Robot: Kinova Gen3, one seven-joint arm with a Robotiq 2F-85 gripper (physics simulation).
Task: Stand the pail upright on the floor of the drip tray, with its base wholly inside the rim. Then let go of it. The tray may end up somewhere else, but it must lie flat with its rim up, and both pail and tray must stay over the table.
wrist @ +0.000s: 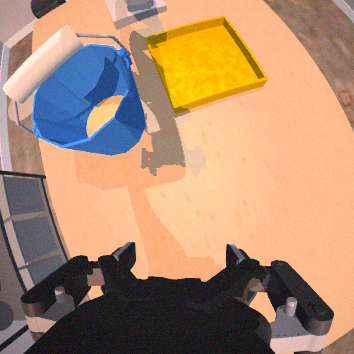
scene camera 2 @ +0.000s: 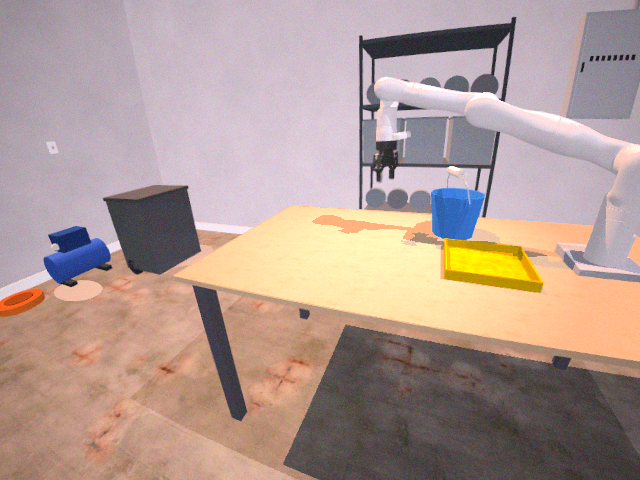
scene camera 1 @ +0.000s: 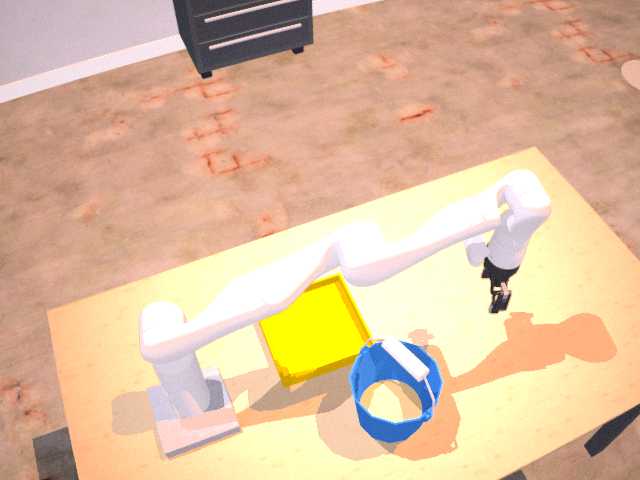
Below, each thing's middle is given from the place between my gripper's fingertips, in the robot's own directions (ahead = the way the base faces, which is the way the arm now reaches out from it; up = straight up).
My gripper is now 310 mm past the yellow drip tray [scene camera 1: 323,330], 250 mm to the right of it and 200 mm above it.
